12 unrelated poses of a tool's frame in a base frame.
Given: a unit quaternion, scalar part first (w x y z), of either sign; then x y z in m.
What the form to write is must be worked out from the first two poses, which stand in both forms.
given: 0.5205 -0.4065 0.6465 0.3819 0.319 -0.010 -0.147
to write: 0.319 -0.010 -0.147 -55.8 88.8 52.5
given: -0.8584 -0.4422 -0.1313 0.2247 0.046 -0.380 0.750
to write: 0.046 -0.380 0.750 53.2 15.8 -27.0
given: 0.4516 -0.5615 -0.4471 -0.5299 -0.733 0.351 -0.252
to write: -0.733 0.351 -0.252 -79.5 -63.3 -75.0
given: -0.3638 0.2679 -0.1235 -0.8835 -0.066 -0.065 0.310
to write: -0.066 -0.065 0.310 -39.5 18.2 130.3
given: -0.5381 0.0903 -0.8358 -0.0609 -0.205 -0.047 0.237
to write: -0.205 -0.047 0.237 -12.3 113.9 8.3
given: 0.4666 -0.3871 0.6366 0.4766 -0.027 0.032 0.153
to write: -0.027 0.032 0.153 -54.4 89.5 67.0
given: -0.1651 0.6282 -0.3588 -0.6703 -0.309 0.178 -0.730
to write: -0.309 0.178 -0.730 -102.5 58.6 109.4
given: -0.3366 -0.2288 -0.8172 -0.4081 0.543 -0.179 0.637
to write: 0.543 -0.179 0.637 34.2 122.1 61.0
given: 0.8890 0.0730 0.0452 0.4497 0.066 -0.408 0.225
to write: 0.066 -0.408 0.225 8.7 5.4 53.5
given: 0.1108 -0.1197 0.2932 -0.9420 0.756 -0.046 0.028
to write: 0.756 -0.046 0.028 -20.1 49.4 -158.6
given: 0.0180 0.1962 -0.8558 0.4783 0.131 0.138 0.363
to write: 0.131 0.138 0.363 34.9 -152.3 85.1
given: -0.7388 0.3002 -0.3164 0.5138 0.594 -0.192 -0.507
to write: 0.594 -0.192 -0.507 -37.7 39.8 -64.6
